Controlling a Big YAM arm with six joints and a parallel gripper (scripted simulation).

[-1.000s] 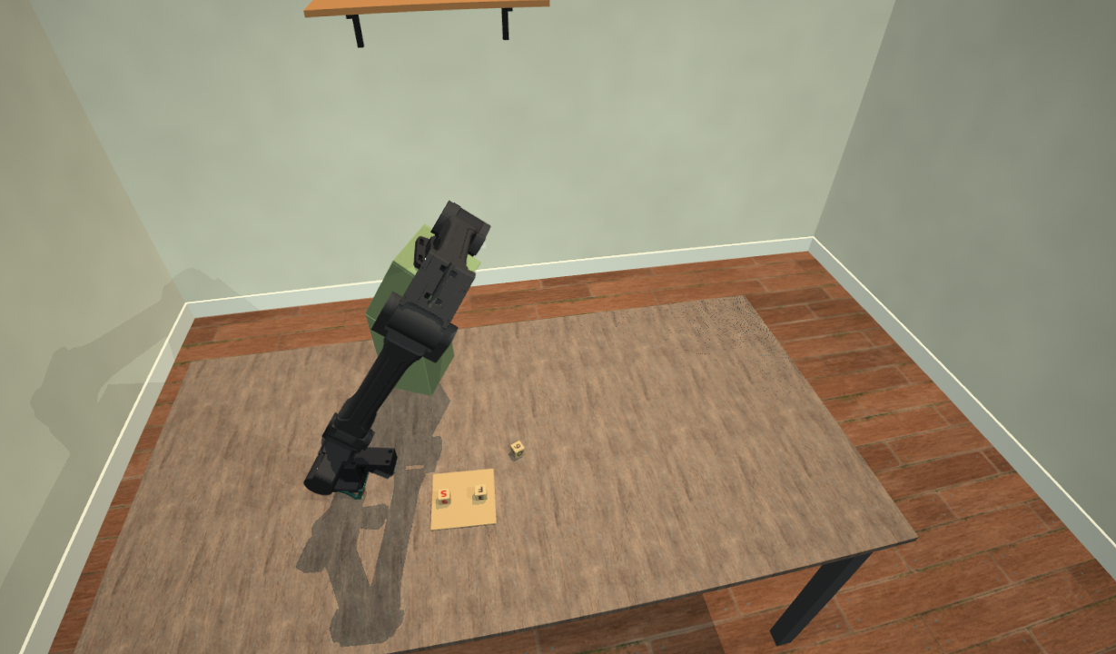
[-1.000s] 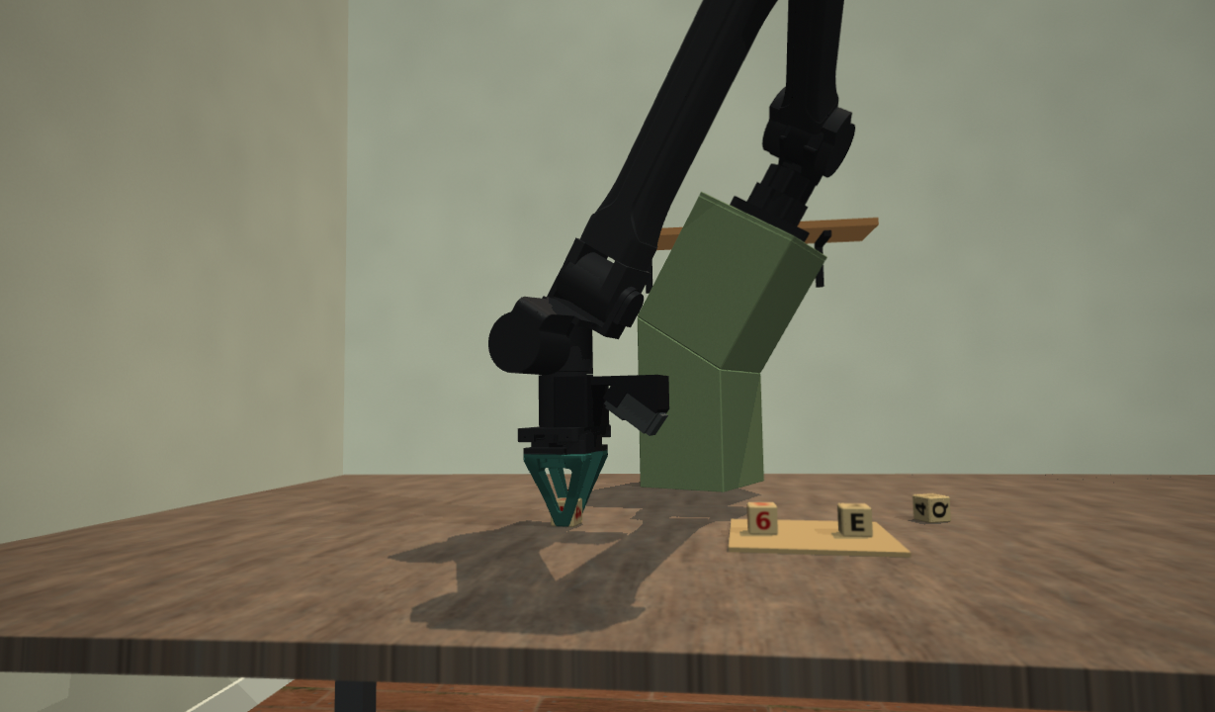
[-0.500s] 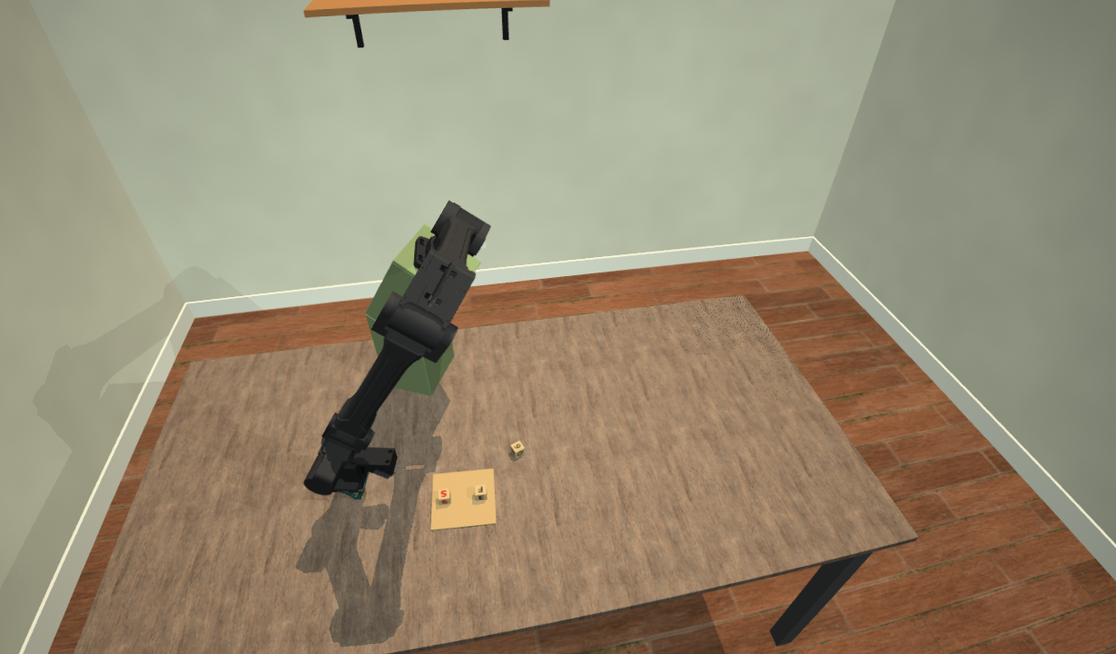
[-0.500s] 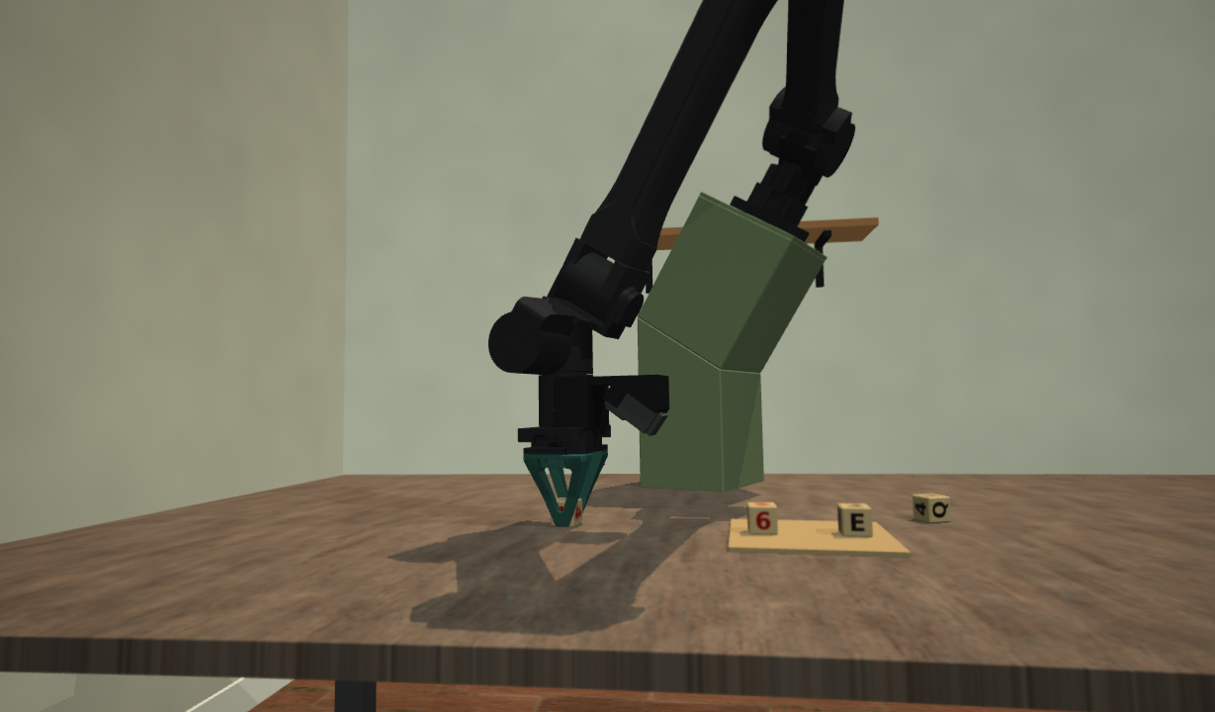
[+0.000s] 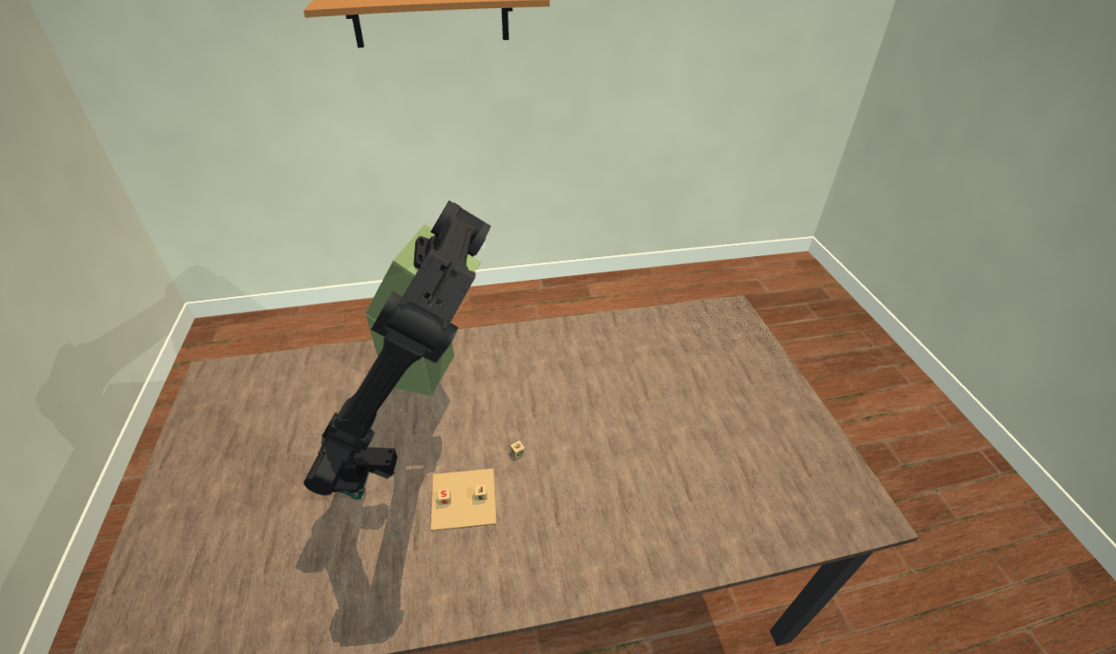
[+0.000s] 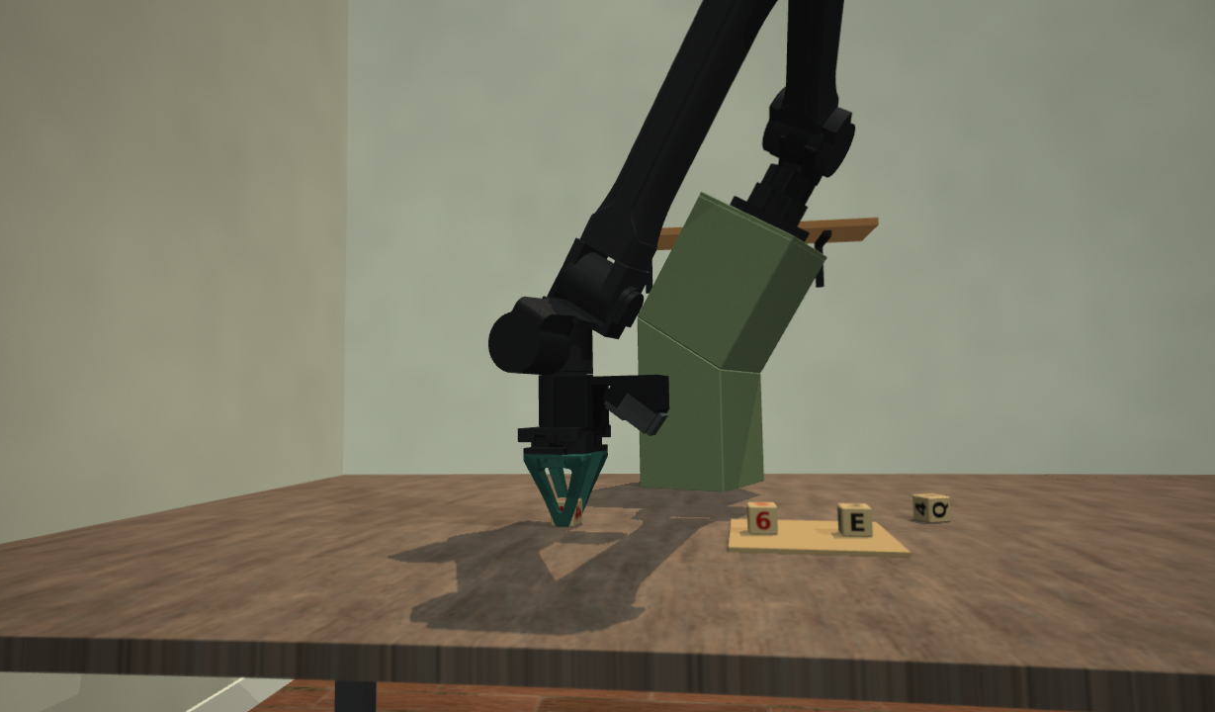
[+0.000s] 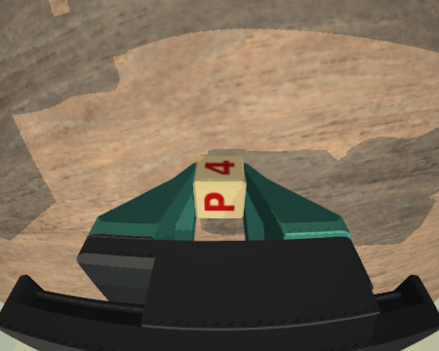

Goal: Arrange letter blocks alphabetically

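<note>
My gripper is now 24 cm to the right of the tan mat, 3 cm short of it and 1 cm above it.
</note>
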